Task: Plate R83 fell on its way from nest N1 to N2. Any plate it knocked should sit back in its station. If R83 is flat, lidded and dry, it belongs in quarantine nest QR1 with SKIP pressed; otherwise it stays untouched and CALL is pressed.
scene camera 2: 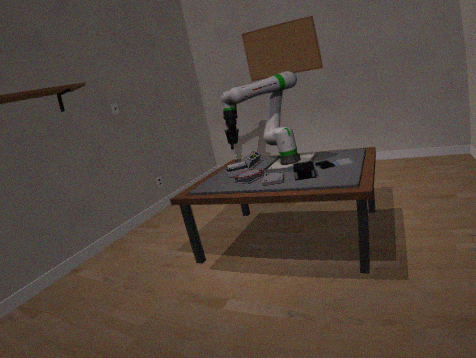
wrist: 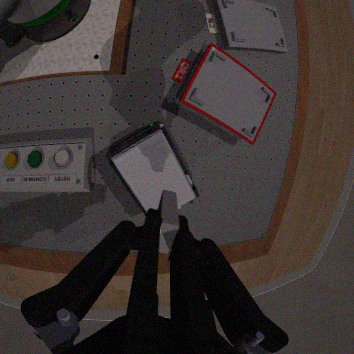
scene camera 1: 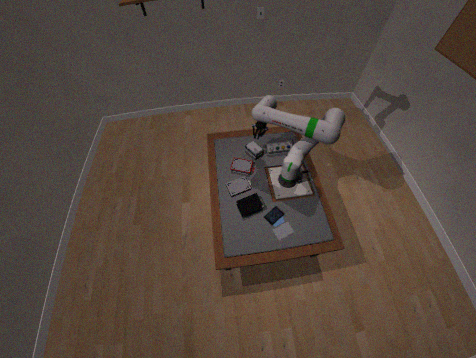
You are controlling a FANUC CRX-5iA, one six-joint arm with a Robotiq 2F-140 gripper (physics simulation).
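Places are measured from the arm's base along level axes (x ahead, y left, z up), in metres.
Where they show: gripper, fingertip midpoint: [scene camera 2: 234,154] [wrist: 165,202] [scene camera 1: 254,141]; arm's base, link origin: [scene camera 2: 290,161] [wrist: 53,8] [scene camera 1: 287,179].
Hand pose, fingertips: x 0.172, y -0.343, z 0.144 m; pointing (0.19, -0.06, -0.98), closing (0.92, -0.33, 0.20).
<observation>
Each offset is from my fingertips to the top centre of the thing. "spot": to the spot under its first point.
My gripper [scene camera 1: 258,134] [scene camera 2: 232,145] [wrist: 165,202] is shut and empty, pointing down above the table's far end. In the wrist view its tips overlap the near edge of a white-topped box @[dx -0.001, dy -0.001, dz -0.075 m] [scene camera 1: 254,148] [scene camera 2: 237,165] [wrist: 157,170] with a dark rim. The red-edged nest QR1 @[dx +0.150, dy +0.127, dz -0.098 m] [scene camera 1: 242,165] [wrist: 230,95] and the grey nest N2 @[dx +0.227, dy +0.296, dz -0.116 m] [scene camera 1: 239,186] [scene camera 2: 273,178] [wrist: 252,25] show bare tops with corner brackets. The button panel @[dx -0.217, dy +0.039, dz -0.060 m] [scene camera 1: 279,148] [wrist: 82,155] shows yellow SKIP, green CONTINUE and white RETRY in the wrist view. R83's label and lid cannot be made out.
A black block @[dx +0.189, dy +0.482, dz -0.082 m] [scene camera 1: 250,205] [scene camera 2: 305,170] stands beyond N2. A dark flat piece @[dx +0.040, dy +0.598, dz -0.130 m] [scene camera 1: 274,215] [scene camera 2: 325,164], a light blue patch @[spot: dx +0.021, dy +0.658, dz -0.143 m] [scene camera 1: 279,222] and a pale square @[spot: dx +0.016, dy +0.723, dz -0.136 m] [scene camera 1: 283,230] [scene camera 2: 344,161] lie near it. The arm's base stands on a wood-edged white board [scene camera 1: 301,191] [wrist: 95,70].
</observation>
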